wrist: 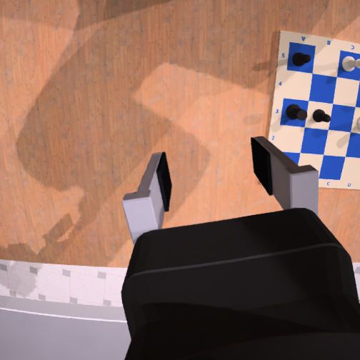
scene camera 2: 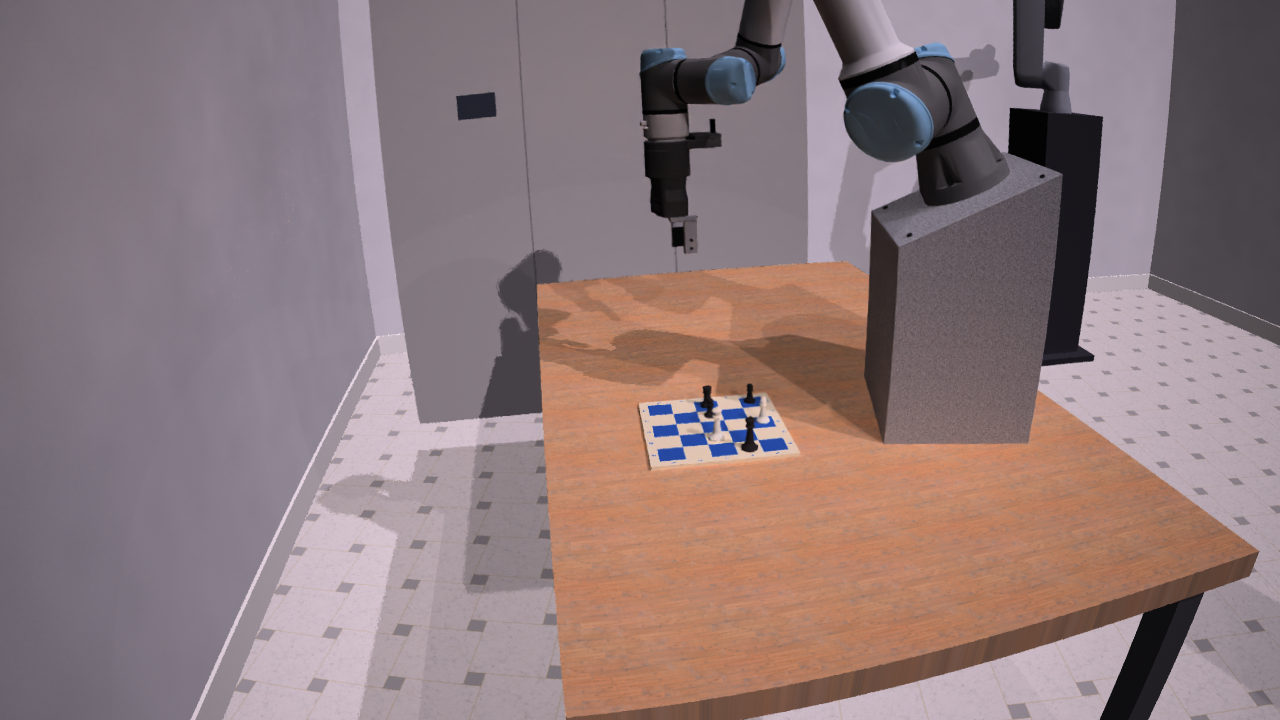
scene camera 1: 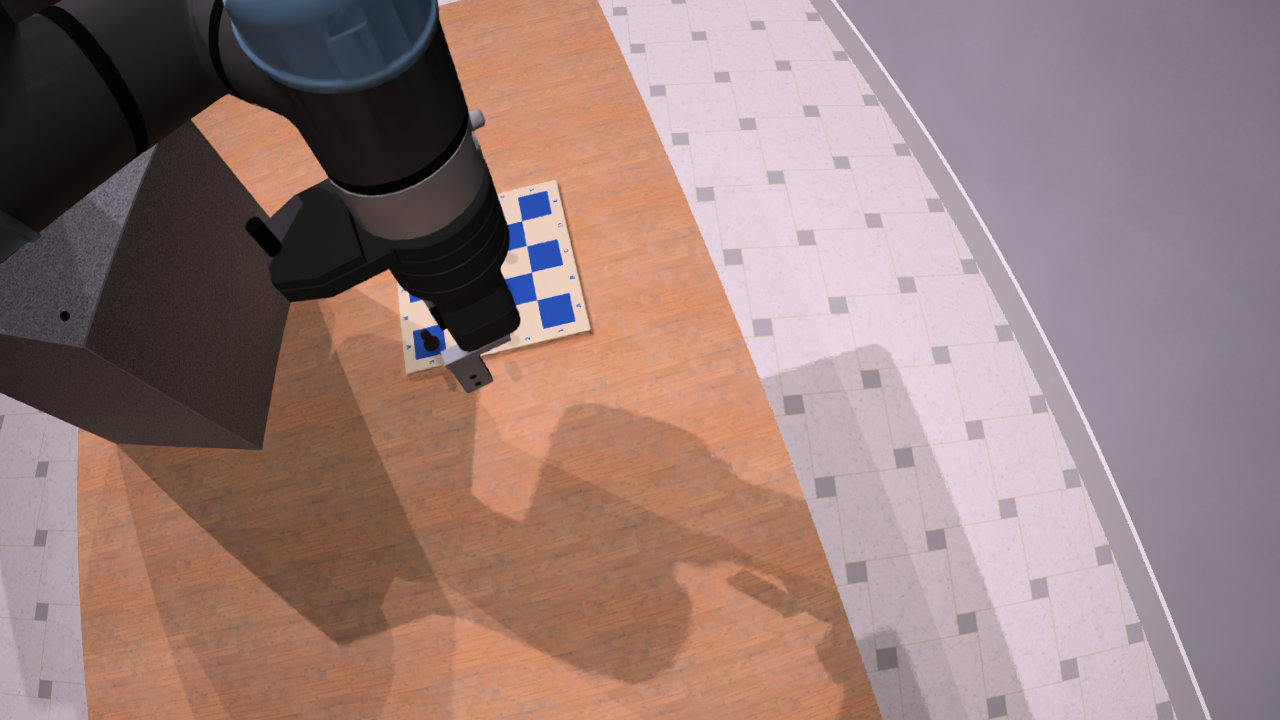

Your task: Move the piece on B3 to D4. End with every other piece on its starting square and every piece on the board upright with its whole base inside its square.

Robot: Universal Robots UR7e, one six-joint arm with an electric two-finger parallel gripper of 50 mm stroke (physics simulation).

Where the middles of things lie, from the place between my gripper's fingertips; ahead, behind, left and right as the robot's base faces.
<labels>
Right now my hand is 23 cm above the chessboard (scene camera 1: 539, 269), 21 cm to the right of it and 1 cm past it.
</labels>
